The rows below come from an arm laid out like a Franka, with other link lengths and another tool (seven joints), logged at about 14 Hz.
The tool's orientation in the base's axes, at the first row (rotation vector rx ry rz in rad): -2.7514 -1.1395 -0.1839
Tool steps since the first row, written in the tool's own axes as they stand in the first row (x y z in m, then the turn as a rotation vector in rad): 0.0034 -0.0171 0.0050 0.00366 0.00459 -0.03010; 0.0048 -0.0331 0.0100 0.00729 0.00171 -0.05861; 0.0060 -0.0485 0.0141 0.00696 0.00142 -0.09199; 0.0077 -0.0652 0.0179 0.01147 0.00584 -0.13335; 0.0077 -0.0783 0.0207 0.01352 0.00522 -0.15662; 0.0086 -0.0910 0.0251 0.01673 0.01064 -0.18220; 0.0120 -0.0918 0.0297 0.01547 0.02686 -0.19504; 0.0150 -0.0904 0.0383 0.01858 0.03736 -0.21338; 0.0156 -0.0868 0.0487 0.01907 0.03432 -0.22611; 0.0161 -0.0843 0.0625 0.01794 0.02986 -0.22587; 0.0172 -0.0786 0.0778 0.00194 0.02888 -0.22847
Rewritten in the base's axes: -0.0095 0.0152 -0.0026 0.00424 -0.00645 0.02968; -0.0196 0.0283 -0.0057 0.00323 -0.00740 0.05853; -0.0295 0.0407 -0.0080 0.00103 -0.01383 0.09122; -0.0399 0.0542 -0.0098 0.00515 -0.02173 0.13210; -0.0491 0.0639 -0.0113 0.00492 -0.02435 0.15532; -0.0572 0.0742 -0.0142 0.00966 -0.03082 0.18041; -0.0551 0.0780 -0.0180 0.01961 -0.04547 0.19118; -0.0516 0.0808 -0.0261 0.02828 -0.05416 0.20866; -0.0481 0.0807 -0.0365 0.02579 -0.05414 0.22152; -0.0452 0.0819 -0.0502 0.02184 -0.05177 0.22153; -0.0396 0.0816 -0.0655 0.00977 -0.06263 0.22140
